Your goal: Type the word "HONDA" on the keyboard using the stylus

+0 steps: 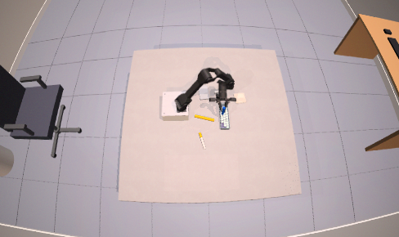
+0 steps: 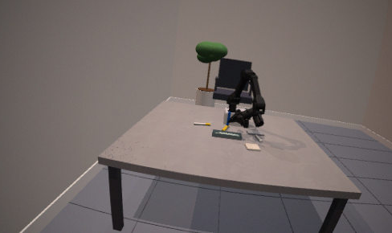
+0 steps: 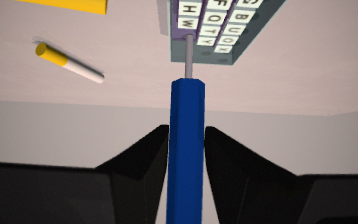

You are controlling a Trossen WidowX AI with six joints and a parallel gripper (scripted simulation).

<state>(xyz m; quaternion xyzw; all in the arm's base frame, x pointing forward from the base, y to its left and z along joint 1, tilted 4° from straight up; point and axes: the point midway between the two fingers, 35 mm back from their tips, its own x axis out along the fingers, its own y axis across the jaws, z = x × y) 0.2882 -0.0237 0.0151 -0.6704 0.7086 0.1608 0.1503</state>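
My gripper tip is 130 mm past the yellow bar and 90 mm above it. Round my gripper tip: yellow-and-white pen (160 mm behind, 150 mm to the right, 90 mm below); grey stylus tip (50 mm below); blue stylus (10 mm below).
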